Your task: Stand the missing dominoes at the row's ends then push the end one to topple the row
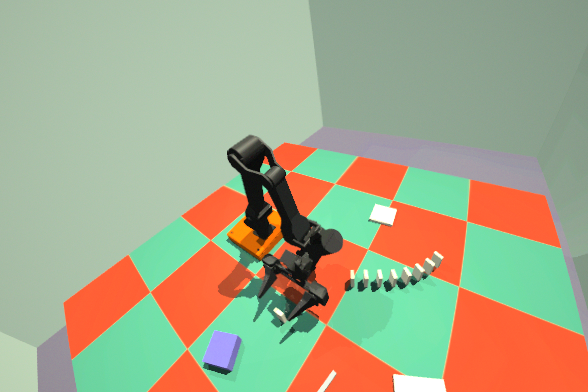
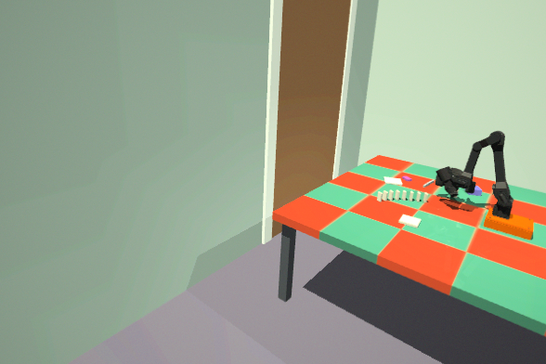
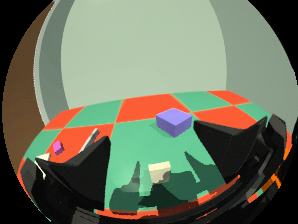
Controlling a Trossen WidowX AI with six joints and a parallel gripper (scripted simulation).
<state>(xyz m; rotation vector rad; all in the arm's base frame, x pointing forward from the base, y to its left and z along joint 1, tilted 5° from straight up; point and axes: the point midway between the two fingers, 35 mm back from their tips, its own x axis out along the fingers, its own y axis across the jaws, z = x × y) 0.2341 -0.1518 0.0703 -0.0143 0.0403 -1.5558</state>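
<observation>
The thin stick lies 160 mm ahead of my gripper tip, 90 mm below it and 80 mm to the right of it. From my gripper tip the other things lie so: purple block: 140 mm to the right, 80 mm below, 70 mm behind; white card: 480 mm to the left, 90 mm below, 90 mm ahead; small purple piece: 280 mm ahead, 90 mm below, 70 mm to the right.
</observation>
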